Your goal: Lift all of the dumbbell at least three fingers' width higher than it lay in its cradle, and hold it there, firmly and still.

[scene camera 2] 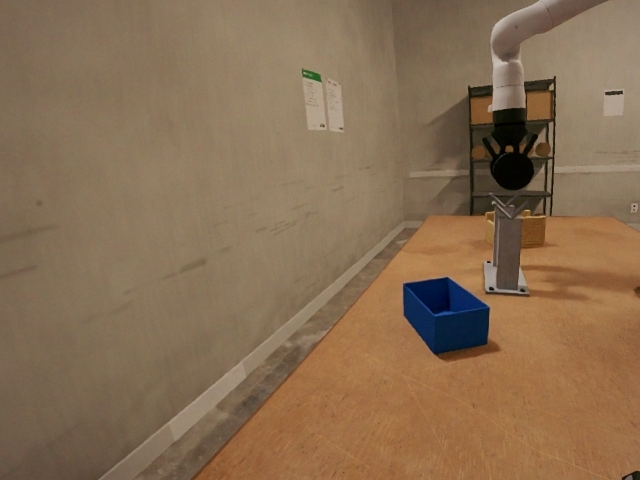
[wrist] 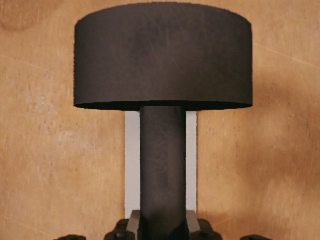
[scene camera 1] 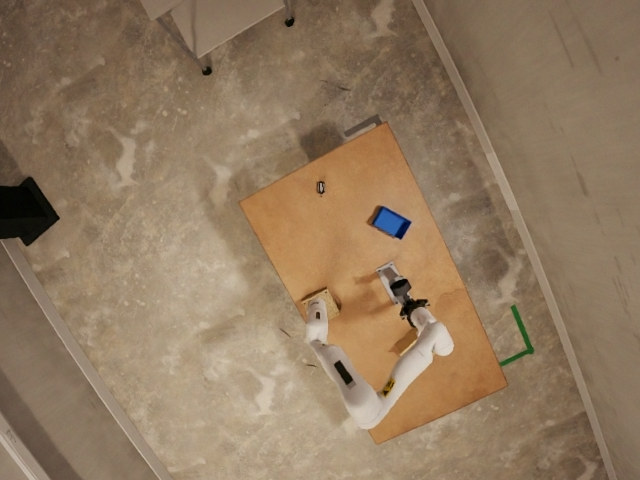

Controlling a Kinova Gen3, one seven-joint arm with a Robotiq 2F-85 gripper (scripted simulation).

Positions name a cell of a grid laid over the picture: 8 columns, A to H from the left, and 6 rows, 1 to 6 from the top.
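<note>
A black dumbbell (scene camera 2: G3) is there for me to see, and I find it again in the wrist view (wrist: E2). I also see a blue bin (scene camera 2: F5), which scene camera 1 shows too (scene camera 1: E3), while in the wrist view the bin is out of frame. And there is a grey cradle stand (wrist: D3).
</note>
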